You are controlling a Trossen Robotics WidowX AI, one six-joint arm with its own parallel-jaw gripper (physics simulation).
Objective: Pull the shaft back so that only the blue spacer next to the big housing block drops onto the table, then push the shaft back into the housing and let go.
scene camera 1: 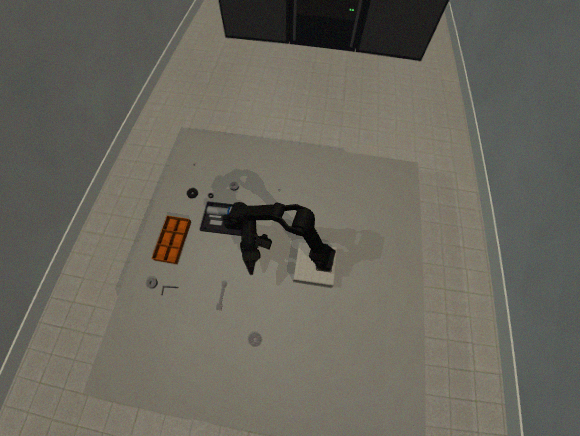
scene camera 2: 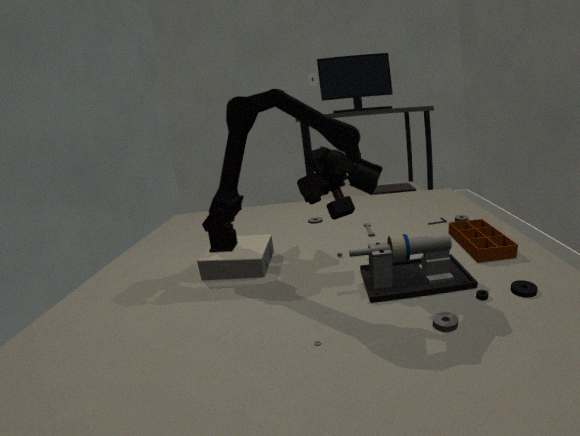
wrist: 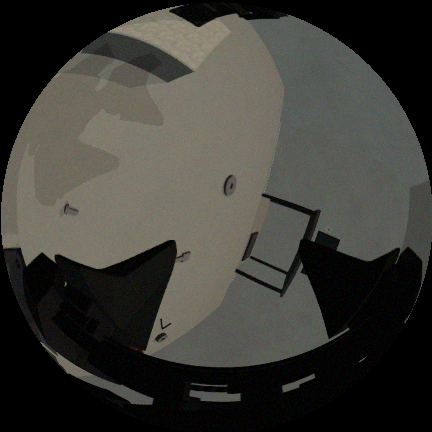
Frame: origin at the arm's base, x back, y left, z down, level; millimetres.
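Seen in the pictures: gripper, between the fingertips: (scene camera 1: 250, 271) (scene camera 2: 326, 193) (wrist: 240, 246); arm's base, origin of its link: (scene camera 1: 324, 263) (scene camera 2: 223, 247).
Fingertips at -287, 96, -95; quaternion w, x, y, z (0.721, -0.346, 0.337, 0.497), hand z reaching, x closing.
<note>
Offsets run from my fingertips to a thing's middle, as dx, dy, dz. "spot": to the spot under its first point.
The large grey housing cylinder (scene camera 1: 216, 210) (scene camera 2: 432, 245) lies above the dark base plate (scene camera 1: 204, 225) (scene camera 2: 405, 281). The blue spacer {-154, -263, +72} (scene camera 1: 229, 210) (scene camera 2: 406, 247) is a thin band against its near end, with a cream section {spot: -130, -289, +61} (scene camera 2: 396, 248) beside it. The thin grey shaft {spot: -51, -271, +68} (scene camera 2: 357, 252) sticks out past a small upright block (scene camera 2: 382, 271), toward the robot base. My gripper (scene camera 1: 251, 270) (scene camera 2: 336, 191) (wrist: 240, 246) is open and empty, raised above and beside the shaft's free end, not touching it. The arm hides the shaft end in scene camera 1.
An orange divided tray {-403, -120, +134} (scene camera 1: 171, 245) (scene camera 2: 492, 255) stands beyond the plate. A grey ring {-187, -441, +145} (scene camera 2: 445, 327) and black ring {-385, -373, +146} (scene camera 2: 530, 291) lie nearby. A wrench {-124, +89, +148} (scene camera 1: 221, 297) (scene camera 2: 369, 230) (wrist: 183, 257) and hex key {-349, +104, +149} (scene camera 1: 170, 287) (scene camera 2: 437, 222) (wrist: 165, 327) lie on the far side.
</note>
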